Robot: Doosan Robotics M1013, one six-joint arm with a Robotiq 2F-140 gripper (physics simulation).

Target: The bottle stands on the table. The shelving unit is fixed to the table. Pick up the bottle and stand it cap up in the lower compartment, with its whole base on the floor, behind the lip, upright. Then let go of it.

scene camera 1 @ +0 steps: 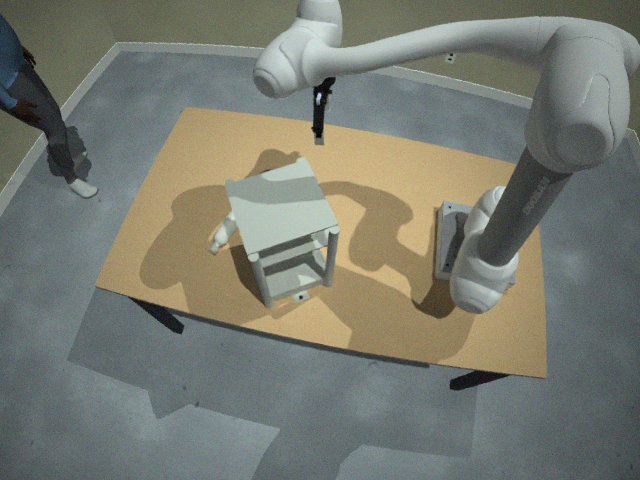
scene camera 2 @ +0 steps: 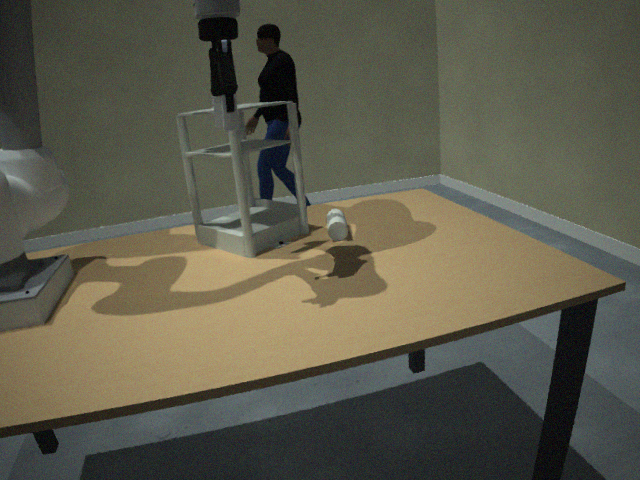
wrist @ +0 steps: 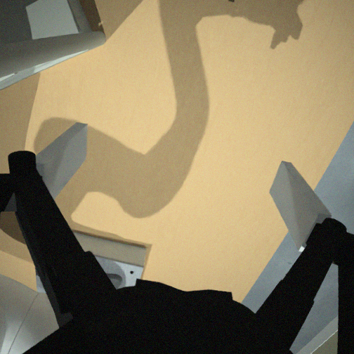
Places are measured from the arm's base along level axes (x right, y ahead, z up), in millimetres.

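Pixels of known places: gripper, fingertip midpoint: (scene camera 2: 226, 128).
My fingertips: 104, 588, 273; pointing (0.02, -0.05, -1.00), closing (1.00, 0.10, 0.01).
Observation:
For each thing: its top centre in the pictures, then the offset to it from my fingertips, as dx, dy, dz. "pt": a spot on its surface instead. Level surfaces: height alone.
- white bottle at its top centre: (scene camera 2: 335, 212) (scene camera 1: 224, 227) -256, +276, -286
- table at its surface level: dz -340
- shelving unit at its top centre: (scene camera 1: 278, 203) (scene camera 2: 234, 106) -315, +40, +29
- lower compartment's floor at its surface level: dz -287
- small plate at a spot on its surface: (scene camera 1: 300, 297) pt -418, -32, -331
The white bottle (scene camera 1: 225, 230) (scene camera 2: 337, 227) lies on its side on the table (scene camera 1: 170, 149) (scene camera 2: 310, 330) (wrist: 240, 125), beside the shelving unit (scene camera 1: 284, 219) (scene camera 2: 241, 196) (wrist: 55, 49). In scene camera 1 its cap points down-left and part of it is hidden by the unit's top; in scene camera 2 its round base faces the camera. The bottle does not show in the wrist view. The lower compartment's floor (scene camera 1: 289, 280) shows no bottle on it. My gripper (scene camera 1: 319, 140) (scene camera 2: 225, 117) (wrist: 182, 159) is open and empty, pointing down high above the table, apart from the bottle.
The unit has corner posts, a middle shelf and a raised lip around its floor. A small plate (scene camera 1: 300, 297) lies by its foot. The arm's base (scene camera 1: 447, 206) (scene camera 2: 31, 310) (wrist: 112, 245) stands on the table. A person (scene camera 1: 43, 103) (scene camera 2: 279, 82) stands beyond the table.

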